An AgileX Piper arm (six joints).
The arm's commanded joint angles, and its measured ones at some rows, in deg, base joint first. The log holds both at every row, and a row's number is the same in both.
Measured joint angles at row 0:
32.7 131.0 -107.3 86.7 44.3 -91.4
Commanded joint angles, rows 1 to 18:
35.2 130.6 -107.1 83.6 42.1 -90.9
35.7 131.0 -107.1 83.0 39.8 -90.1
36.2 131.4 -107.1 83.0 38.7 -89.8
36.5 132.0 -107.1 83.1 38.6 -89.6
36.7 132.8 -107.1 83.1 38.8 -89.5
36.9 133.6 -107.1 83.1 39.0 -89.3
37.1 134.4 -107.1 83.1 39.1 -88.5
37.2 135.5 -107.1 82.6 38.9 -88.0
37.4 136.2 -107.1 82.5 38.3 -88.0
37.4 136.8 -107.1 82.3 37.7 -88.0
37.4 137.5 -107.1 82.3 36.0 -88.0
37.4 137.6 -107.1 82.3 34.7 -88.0
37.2 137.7 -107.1 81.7 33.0 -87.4
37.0 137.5 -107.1 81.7 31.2 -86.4
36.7 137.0 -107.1 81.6 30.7 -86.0
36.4 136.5 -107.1 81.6 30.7 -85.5
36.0 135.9 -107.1 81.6 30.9 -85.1
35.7 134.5 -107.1 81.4 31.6 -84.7
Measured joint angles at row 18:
37.2 137.6 -107.3 82.2 32.7 -85.8
